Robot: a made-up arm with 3 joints. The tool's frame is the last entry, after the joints. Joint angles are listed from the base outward.
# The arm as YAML. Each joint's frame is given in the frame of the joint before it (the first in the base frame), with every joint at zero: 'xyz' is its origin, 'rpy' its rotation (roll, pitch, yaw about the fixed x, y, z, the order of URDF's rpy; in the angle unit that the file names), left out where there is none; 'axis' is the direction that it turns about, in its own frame. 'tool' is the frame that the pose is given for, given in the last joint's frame.
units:
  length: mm
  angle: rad
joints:
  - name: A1
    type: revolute
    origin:
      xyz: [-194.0, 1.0, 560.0]
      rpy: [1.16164, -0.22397, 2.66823]
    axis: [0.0, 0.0, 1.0]
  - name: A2
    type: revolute
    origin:
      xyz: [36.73, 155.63, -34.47]
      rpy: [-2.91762, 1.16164, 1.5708]
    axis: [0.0, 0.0, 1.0]
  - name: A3
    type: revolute
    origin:
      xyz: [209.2, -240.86, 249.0]
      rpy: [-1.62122, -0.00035, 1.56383]
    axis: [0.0, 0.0, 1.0]
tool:
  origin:
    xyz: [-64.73, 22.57, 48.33]
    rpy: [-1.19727, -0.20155, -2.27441]
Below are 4 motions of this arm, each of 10 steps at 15 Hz.
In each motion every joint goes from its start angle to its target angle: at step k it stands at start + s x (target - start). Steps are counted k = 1, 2, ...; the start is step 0. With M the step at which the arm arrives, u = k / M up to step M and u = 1 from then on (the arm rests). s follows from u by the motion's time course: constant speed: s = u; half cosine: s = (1 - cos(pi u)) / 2; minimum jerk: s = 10 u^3 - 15 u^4 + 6 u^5.
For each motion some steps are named. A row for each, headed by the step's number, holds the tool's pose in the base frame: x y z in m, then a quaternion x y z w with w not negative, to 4 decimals.
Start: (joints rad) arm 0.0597 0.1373 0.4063
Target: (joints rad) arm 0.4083 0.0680 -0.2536
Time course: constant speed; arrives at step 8
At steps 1, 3, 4, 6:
1: -0.0740 -0.3751 0.4192 -0.7314 0.2276 0.5158 0.3836
3: -0.0663 -0.3621 0.4057 -0.7623 0.2075 0.4915 0.3666
4: -0.0633 -0.3550 0.3990 -0.7769 0.1964 0.4785 0.3592
6: -0.0593 -0.3399 0.3855 -0.8042 0.1725 0.4508 0.3468

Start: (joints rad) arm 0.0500 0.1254 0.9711
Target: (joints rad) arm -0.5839 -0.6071 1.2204
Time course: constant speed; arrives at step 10
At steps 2, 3, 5, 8, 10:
2: -0.0501 -0.3596 0.4263 -0.5500 0.2024 0.7148 0.3816
3: -0.0337 -0.3526 0.4445 -0.5679 0.1940 0.7149 0.3588
5: -0.0056 -0.3357 0.4830 -0.6011 0.1842 0.7138 0.3086
8: 0.0250 -0.3027 0.5418 -0.6421 0.1872 0.7087 0.2247
10: 0.0382 -0.2762 0.5788 -0.6623 0.2010 0.7026 0.1652

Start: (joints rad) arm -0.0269 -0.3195 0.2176
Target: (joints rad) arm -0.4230 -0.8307 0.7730
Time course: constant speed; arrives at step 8
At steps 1, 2, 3, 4, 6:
1: 0.0480 -0.2776 0.4756 -0.8224 0.0520 0.5106 0.2453
2: 0.0583 -0.2657 0.4870 -0.8174 0.0438 0.5292 0.2233
3: 0.0675 -0.2532 0.4984 -0.8117 0.0380 0.5477 0.1994
4: 0.0754 -0.2403 0.5094 -0.8051 0.0349 0.5660 0.1738
6: 0.0878 -0.2138 0.5302 -0.7892 0.0372 0.6014 0.1188

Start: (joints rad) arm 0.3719 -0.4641 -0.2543
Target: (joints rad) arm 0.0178 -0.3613 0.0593
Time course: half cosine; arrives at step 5
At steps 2, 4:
2: 0.0504 -0.2157 0.4021 -0.8461 -0.0620 0.4518 0.2760
4: 0.0462 -0.2635 0.4516 -0.8555 0.0120 0.4485 0.2583

